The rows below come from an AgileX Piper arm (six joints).
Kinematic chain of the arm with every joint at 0, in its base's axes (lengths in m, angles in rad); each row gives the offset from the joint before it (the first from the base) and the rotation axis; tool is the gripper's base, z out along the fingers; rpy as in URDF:
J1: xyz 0 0 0.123 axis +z
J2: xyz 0 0 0 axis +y
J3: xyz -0.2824 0 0.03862 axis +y
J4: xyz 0.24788 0 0.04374 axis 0.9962 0 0.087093
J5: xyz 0 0 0 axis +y
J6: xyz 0.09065 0 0.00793 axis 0.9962 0 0.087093
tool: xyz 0 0 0 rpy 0 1.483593 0
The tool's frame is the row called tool.
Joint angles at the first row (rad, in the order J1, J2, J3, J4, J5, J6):
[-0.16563 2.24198 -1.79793 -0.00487 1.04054 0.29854]
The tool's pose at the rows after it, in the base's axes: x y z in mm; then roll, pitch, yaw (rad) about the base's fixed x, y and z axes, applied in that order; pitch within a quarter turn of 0, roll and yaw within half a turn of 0:
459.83, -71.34, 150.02, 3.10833, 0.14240, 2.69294
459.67, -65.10, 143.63, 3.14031, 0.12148, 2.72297
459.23, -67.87, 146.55, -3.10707, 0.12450, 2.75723
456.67, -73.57, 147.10, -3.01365, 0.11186, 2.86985
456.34, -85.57, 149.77, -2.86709, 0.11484, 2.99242
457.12, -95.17, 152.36, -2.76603, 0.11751, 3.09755
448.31, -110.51, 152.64, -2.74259, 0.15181, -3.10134
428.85, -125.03, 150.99, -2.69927, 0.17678, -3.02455
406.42, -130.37, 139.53, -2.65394, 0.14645, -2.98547
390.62, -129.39, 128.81, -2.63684, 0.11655, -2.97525
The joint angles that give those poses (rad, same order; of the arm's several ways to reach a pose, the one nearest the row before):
[-0.15203 2.27106 -1.79795 -0.01120 1.03903 0.29923]
[-0.13427 2.28448 -1.79791 -0.03768 1.05473 0.30096]
[-0.13415 2.28249 -1.80595 -0.07320 1.07043 0.28393]
[-0.13183 2.28251 -1.80598 -0.16028 1.09384 0.21454]
[-0.13184 2.28251 -1.80597 -0.31257 1.09207 0.16567]
[-0.13598 2.27839 -1.79671 -0.41870 1.06280 0.11549]
[-0.17260 2.23398 -1.70961 -0.44592 0.94792 0.04713]
[-0.21154 2.16399 -1.56506 -0.50879 0.81309 0.01951]
[-0.22800 2.11839 -1.42431 -0.61239 0.73646 0.06627]
[-0.22978 2.09642 -1.33203 -0.68134 0.70233 0.12134]

